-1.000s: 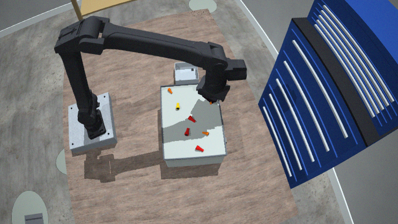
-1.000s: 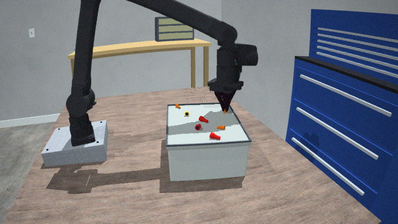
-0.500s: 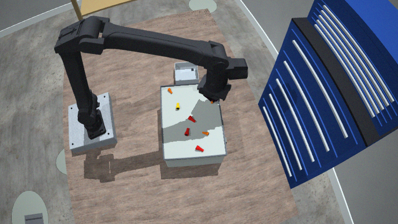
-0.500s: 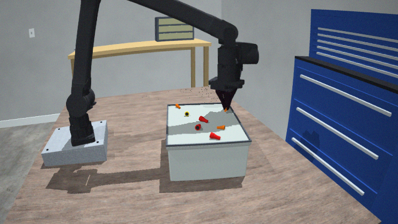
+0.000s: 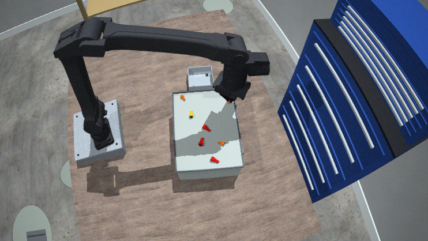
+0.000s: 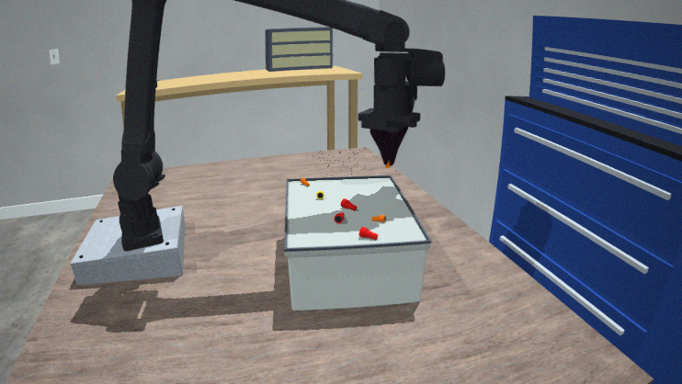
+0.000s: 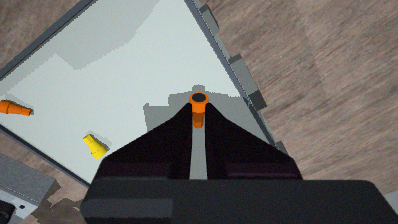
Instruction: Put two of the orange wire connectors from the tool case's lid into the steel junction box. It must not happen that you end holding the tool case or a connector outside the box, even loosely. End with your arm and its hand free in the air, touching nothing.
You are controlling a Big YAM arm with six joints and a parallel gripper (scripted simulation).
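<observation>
Right now my hand is 23 cm to the right of the junction box floor and 18 cm above it. The rest, counted from my hand: yellow wire connector (13 cm behind, 6 cm below, 4 cm to the left); then tool case (10 cm below, 10 cm behind, 3 cm to the right).
</observation>
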